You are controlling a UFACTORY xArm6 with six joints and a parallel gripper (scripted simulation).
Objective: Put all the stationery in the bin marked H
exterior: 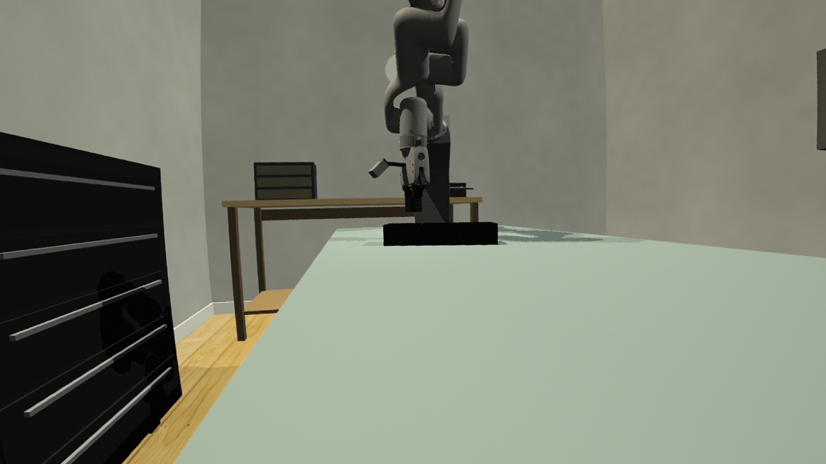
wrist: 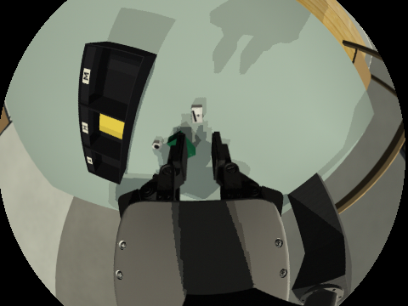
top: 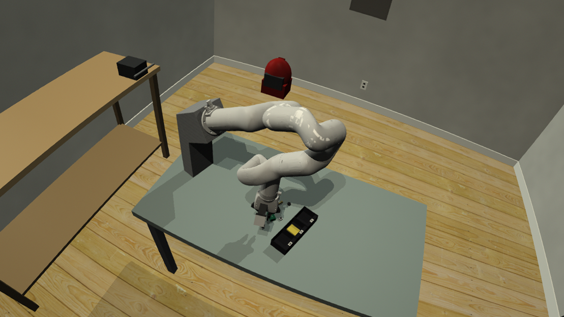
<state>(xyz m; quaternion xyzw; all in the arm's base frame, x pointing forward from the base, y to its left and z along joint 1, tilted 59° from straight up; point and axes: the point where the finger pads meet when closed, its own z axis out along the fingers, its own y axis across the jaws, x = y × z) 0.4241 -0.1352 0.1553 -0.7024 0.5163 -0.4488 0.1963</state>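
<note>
Now: the small white piece 9 cm below my hand. Round my hand: green block: 1 cm ahead, 7 cm to the left, 9 cm below; then yellow block: 14 cm ahead, 2 cm to the left, 8 cm below; then white ring: 7 cm ahead, 7 cm to the left, 9 cm below.
</note>
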